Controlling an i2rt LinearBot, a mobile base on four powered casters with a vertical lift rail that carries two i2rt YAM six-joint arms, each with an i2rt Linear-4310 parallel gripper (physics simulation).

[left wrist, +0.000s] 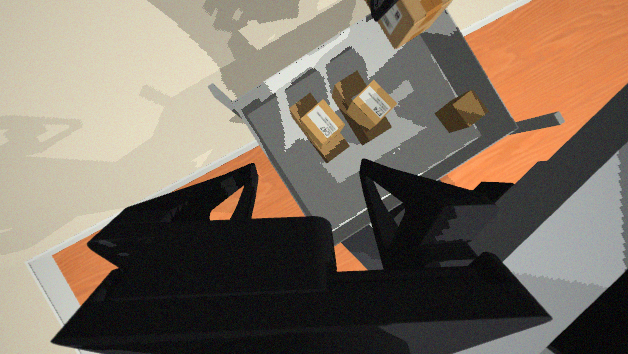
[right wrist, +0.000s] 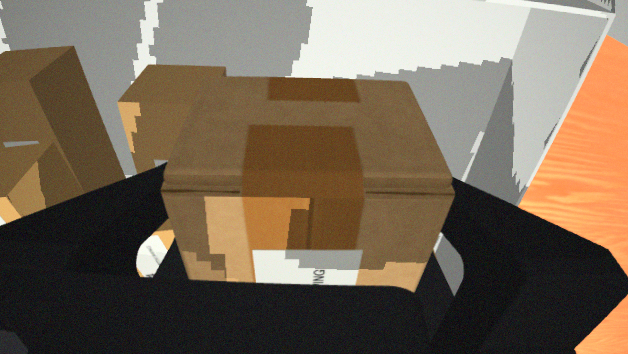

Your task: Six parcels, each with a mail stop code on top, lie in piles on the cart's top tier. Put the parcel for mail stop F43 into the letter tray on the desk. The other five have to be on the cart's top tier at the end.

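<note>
My right gripper is shut on the F43 parcel, a wide taped box. It looks raised above the far edge of the cart's top tier. Part of its label shows, with "WING"; the code is hidden. My left gripper is open and empty, high above and short of the cart. The C47 parcel and the F74 parcel each lie on a lower parcel. A small brown parcel lies alone near the right wall. The letter tray does not show.
The lower parcels stand left of and behind the held parcel in the right wrist view. The cart has raised walls and a handle bar sticking out. Wooden floor and a pale wall lie beyond.
</note>
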